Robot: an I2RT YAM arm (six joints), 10 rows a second.
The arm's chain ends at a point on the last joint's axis. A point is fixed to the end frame.
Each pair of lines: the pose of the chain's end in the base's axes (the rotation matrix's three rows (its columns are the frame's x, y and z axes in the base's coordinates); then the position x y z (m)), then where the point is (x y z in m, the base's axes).
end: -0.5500 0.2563 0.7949; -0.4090 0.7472 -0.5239; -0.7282 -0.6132 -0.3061; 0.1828 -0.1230 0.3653
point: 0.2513 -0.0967 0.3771
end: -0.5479 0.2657 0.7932; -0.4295 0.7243 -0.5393; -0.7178 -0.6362 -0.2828; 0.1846 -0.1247 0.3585
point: 0.2531 -0.0984 0.3699
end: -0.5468 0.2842 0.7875; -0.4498 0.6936 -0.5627; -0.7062 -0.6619 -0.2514; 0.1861 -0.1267 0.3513
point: 0.2549 -0.1011 0.3624
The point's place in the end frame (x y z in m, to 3 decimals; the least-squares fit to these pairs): -0.057 0.030 0.037
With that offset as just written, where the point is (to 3 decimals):
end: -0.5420 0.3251 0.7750; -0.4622 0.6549 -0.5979; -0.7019 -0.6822 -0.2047; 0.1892 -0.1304 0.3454
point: 0.259 -0.107 0.357
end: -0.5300 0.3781 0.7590; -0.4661 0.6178 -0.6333; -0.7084 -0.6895 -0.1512; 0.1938 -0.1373 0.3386
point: 0.263 -0.116 0.353
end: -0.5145 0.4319 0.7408; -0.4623 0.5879 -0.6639; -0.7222 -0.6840 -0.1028; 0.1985 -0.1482 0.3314
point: 0.268 -0.129 0.348
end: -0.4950 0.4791 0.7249; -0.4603 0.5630 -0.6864; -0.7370 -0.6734 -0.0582; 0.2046 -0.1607 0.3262
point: 0.274 -0.143 0.346
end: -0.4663 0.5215 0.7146; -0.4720 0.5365 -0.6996; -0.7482 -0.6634 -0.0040; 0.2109 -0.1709 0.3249
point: 0.280 -0.154 0.347
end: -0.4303 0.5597 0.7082; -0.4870 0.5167 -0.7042; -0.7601 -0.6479 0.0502; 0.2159 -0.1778 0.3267
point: 0.283 -0.161 0.352
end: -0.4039 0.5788 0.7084; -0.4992 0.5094 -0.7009; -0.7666 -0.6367 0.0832; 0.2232 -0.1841 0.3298
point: 0.290 -0.166 0.357
